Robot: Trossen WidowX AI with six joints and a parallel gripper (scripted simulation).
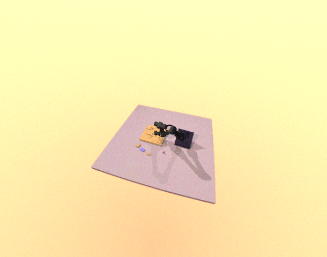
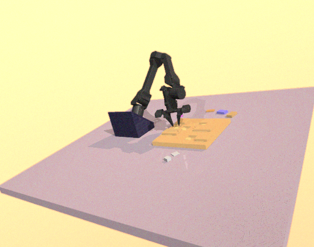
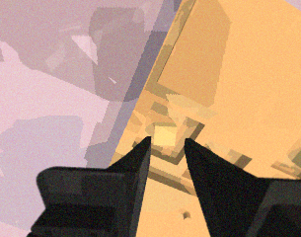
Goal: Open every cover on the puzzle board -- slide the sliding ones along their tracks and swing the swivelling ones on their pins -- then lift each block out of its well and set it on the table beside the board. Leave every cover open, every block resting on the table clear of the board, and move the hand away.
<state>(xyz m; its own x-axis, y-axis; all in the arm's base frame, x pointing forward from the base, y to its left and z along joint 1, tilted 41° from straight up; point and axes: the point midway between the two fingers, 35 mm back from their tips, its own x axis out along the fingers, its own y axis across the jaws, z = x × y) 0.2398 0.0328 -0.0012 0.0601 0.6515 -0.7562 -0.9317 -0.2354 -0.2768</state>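
Right now the blue block is 25 cm to the left of my gripper tip, 17 cm ahead of it and 2 cm below it. The rest, counted from my gripper tip: magenta block 21 cm to the left, 9 cm behind, 2 cm below; grey cube 30 cm to the right, 12 cm ahead, 2 cm below.
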